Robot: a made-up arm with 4 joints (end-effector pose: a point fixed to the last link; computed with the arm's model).
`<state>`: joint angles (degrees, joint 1 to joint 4).
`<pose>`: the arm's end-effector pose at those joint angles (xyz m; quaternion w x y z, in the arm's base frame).
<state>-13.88 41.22 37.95 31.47</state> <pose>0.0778 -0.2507 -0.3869 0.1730 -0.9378 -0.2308 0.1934</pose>
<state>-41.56 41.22 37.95 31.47</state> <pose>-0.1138 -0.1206 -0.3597 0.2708 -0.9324 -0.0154 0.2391</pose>
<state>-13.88 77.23 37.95 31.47</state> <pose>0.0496 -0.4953 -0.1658 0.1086 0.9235 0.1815 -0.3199</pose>
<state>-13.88 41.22 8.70 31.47</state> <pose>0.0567 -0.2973 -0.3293 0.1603 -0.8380 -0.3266 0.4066</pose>
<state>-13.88 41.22 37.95 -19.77</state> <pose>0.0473 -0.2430 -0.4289 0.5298 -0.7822 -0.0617 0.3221</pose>
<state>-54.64 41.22 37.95 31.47</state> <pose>-0.1783 -0.0351 -0.3302 0.3118 -0.9108 0.0875 0.2560</pose>
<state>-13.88 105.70 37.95 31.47</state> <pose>0.0615 -0.5700 0.0864 0.3250 0.8479 0.1297 -0.3983</pose>
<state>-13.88 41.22 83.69 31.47</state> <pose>0.1727 -0.2003 -0.4373 0.1705 -0.9709 -0.0535 -0.1598</pose>
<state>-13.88 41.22 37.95 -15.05</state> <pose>0.0508 -0.2452 -0.4262 0.5003 -0.8036 -0.0783 0.3126</pose>
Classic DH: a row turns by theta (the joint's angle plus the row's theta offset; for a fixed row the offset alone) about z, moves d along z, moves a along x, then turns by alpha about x. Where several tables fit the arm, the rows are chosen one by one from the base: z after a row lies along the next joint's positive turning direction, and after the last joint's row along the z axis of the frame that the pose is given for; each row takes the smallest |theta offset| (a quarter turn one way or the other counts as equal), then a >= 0, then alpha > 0; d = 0 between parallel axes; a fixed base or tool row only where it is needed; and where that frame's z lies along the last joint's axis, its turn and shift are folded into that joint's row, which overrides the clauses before.
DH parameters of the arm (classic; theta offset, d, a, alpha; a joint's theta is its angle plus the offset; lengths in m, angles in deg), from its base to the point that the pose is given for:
base (fixed): -21.28 0.2699 0.1692 27.74
joint 1: -70.98 -0.16 0.063 80.28
joint 2: 39.37 0.0151 -0.1841 109.23
joint 3: -84.08 0.3992 -0.1889 -79.96
joint 4: 77.93 0.0454 -0.0553 -100.11
tool (fixed): 95.29 -0.0255 0 0

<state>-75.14 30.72 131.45 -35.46</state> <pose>0.0178 0.0216 -0.4700 0.4325 -0.5577 0.4081 -0.5791</pose>
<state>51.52 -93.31 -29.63 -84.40</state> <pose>-0.1093 0.2455 -0.0680 0.0737 0.2820 -0.4729 0.8315</pose>
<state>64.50 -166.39 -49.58 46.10</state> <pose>-0.0396 0.0844 0.4555 0.6284 0.4192 -0.5637 -0.3340</pose>
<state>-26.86 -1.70 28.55 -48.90</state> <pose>0.0736 0.2052 -0.4137 0.8959 -0.3349 -0.0573 0.2863</pose>
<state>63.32 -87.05 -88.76 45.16</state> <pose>0.0442 0.3336 -0.0389 0.0576 -0.3692 0.9271 0.0293</pose>
